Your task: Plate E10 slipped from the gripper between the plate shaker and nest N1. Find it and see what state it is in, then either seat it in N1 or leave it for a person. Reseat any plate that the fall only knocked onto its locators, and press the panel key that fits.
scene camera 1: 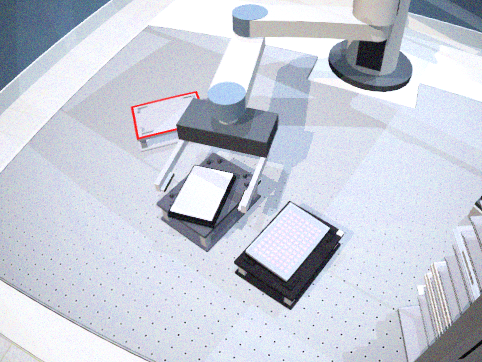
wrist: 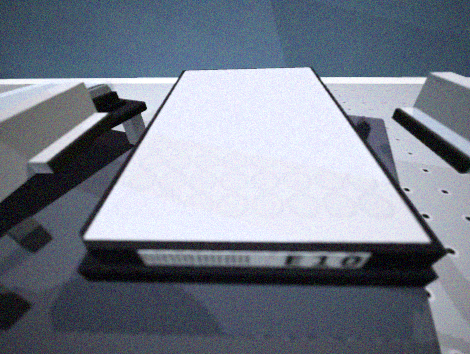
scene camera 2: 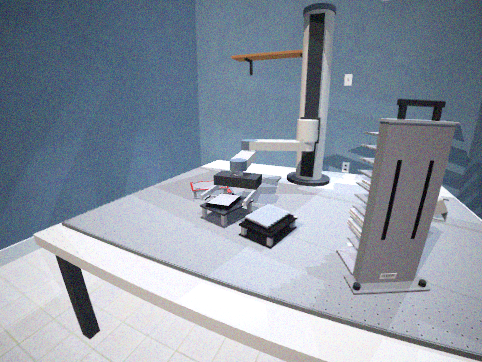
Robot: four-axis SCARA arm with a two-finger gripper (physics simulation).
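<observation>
Plate E10, white on top with black edges, lies on a dark grey platform, turned against its edges. Its E10 label faces the wrist camera. I cannot tell whether the platform is N1. My gripper is open, one finger on each side of the plate and apart from it. A second plate, with pinkish wells, lies on a black stand. How the plate undersides rest is hidden.
A red-outlined white tray stands behind the platform, partly behind the gripper body. A tall grey rack with several thin plates stands on the right. The arm's column rises at the back.
</observation>
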